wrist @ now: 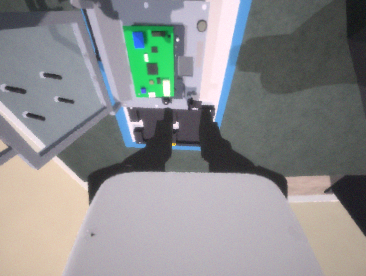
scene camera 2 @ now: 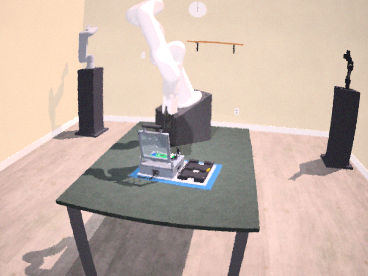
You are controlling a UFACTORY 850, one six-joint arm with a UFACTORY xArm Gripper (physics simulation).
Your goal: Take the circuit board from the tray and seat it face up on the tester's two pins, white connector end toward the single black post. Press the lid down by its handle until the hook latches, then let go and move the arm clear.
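Observation:
The green circuit board (scene camera 2: 160, 155) (wrist: 152, 60) lies face up in the grey tester (scene camera 2: 161, 170) (wrist: 192, 14). In the wrist view its white connector (wrist: 166, 87) is at the lower end, near a small black post (wrist: 166, 101). Whether it sits fully on the pins cannot be told. The lid (scene camera 2: 154, 144) (wrist: 35, 62) stands raised, with its dark handle (scene camera 2: 152, 127) at the top in the scene view. The black tray (scene camera 2: 192, 174) (wrist: 188, 131) is beside the tester, with no board visible in it. My gripper (scene camera 2: 169, 123) (wrist: 186, 120) is partly open and empty, above and behind the tester in the scene view.
A blue-edged mat (scene camera 2: 215, 180) (wrist: 235, 60) lies under the tester and tray on the dark green table (scene camera 2: 220, 205) (wrist: 295, 125). The arm's dark pedestal (scene camera 2: 197, 122) stands at the table's back. Two other pedestals (scene camera 2: 91, 102) (scene camera 2: 342, 127) stand on the floor to the sides.

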